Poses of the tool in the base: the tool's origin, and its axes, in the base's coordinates. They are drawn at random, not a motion.
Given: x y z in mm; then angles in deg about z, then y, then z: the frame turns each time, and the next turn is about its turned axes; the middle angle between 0 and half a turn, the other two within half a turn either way.
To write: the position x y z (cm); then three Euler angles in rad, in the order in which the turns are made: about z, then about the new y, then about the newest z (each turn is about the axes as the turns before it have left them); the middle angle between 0 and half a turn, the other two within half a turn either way. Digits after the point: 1 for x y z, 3 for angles.
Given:
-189 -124 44 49.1 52.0 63.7
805 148 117 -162.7 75.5 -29.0
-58 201 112 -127.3 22.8 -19.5
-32 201 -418 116.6 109.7 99.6
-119 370 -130 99.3 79.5 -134.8
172 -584 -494 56.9 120.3 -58.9
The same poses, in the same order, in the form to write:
-18.9 -12.4 4.4 0.857 0.908 1.112
80.5 14.8 11.7 -2.840 1.318 -0.506
-5.8 20.1 11.2 -2.222 0.398 -0.340
-3.2 20.1 -41.8 2.035 1.915 1.738
-11.9 37.0 -13.0 1.733 1.388 -2.353
17.2 -58.4 -49.4 0.993 2.100 -1.028

